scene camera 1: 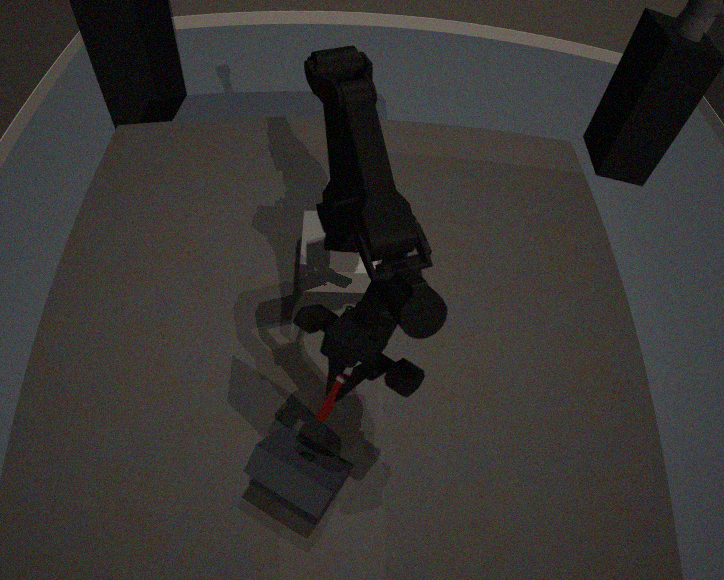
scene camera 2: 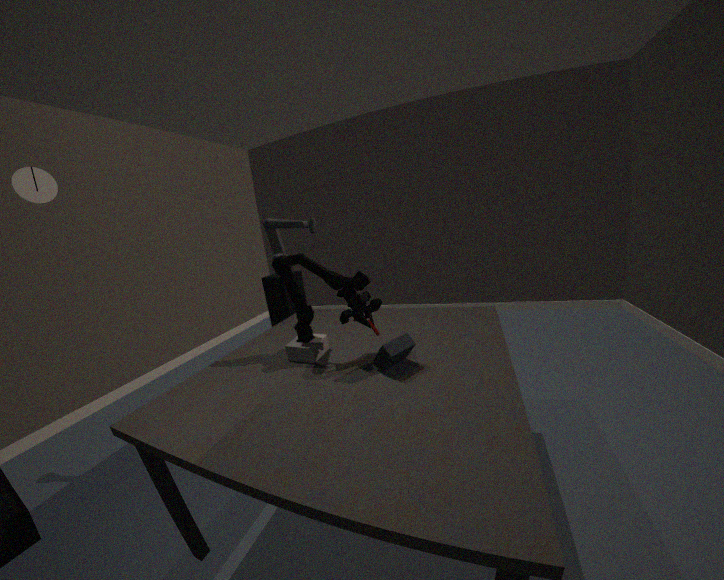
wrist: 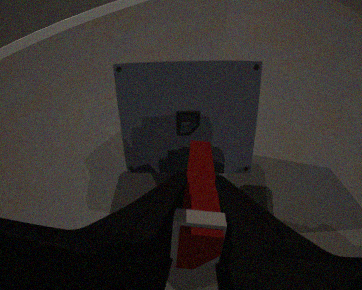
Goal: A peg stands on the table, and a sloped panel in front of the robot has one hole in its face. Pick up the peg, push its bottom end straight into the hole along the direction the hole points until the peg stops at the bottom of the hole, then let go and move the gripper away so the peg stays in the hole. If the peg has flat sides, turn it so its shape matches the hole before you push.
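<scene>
Sloped panel (wrist: 226,92) present. Red peg held by my gripper (scene camera 1: 332,398), (scene camera 2: 372,326), (wrist: 199,182).
</scene>
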